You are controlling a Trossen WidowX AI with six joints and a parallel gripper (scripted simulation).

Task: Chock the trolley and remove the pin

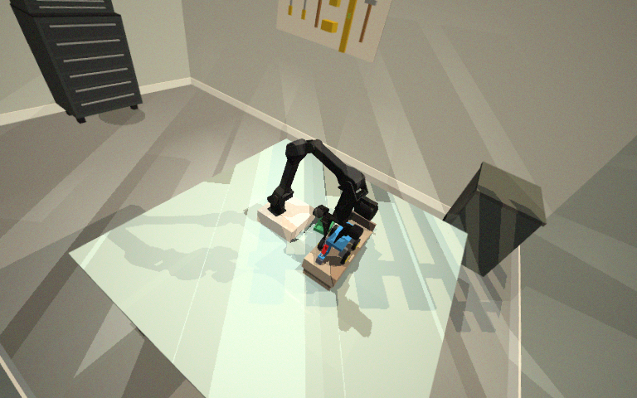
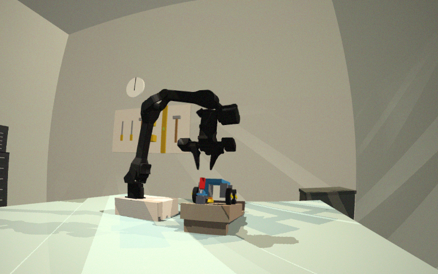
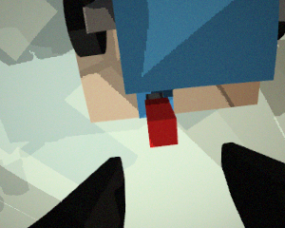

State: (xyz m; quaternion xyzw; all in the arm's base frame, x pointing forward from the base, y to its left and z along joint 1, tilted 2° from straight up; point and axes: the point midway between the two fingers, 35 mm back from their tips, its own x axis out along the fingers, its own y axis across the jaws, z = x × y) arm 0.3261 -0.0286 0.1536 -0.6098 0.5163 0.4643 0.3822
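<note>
The red-headed stop pin is 6 cm below my gripper tip and 2 cm to the right of it. Also, from my gripper tip: blue trolley: 9 cm to the left, 8 cm below; then yellow chock: 19 cm to the left, 11 cm below, 7 cm behind; then tan ramp: 15 cm below, 10 cm to the left.
</note>
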